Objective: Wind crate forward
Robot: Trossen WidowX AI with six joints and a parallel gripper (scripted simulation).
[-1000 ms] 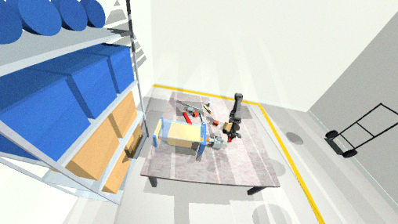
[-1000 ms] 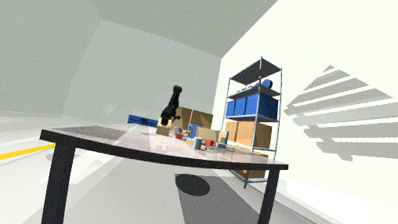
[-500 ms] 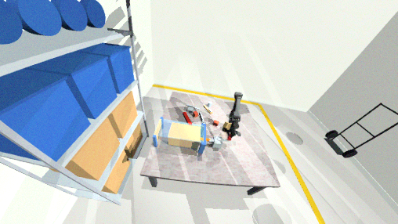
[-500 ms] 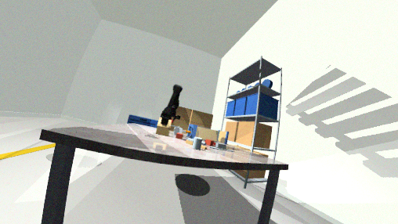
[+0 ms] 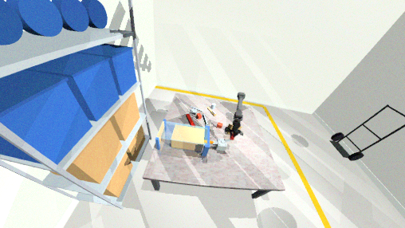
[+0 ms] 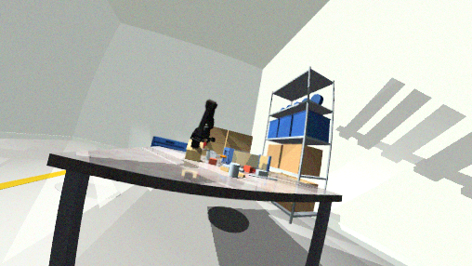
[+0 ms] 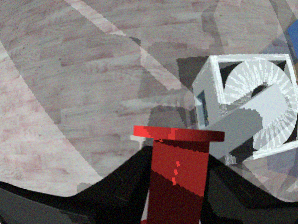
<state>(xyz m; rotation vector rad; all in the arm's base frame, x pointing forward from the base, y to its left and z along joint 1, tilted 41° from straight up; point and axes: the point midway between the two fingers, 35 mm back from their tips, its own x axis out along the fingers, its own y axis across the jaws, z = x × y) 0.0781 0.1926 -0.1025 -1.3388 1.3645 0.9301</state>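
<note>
Right now the winch is 10 cm below my gripper tip, 7 cm ahead of it and 2 cm to the left of it. The rest, counted from my gripper tip: red bar (46 cm ahead, 28 cm to the right, 13 cm below).
</note>
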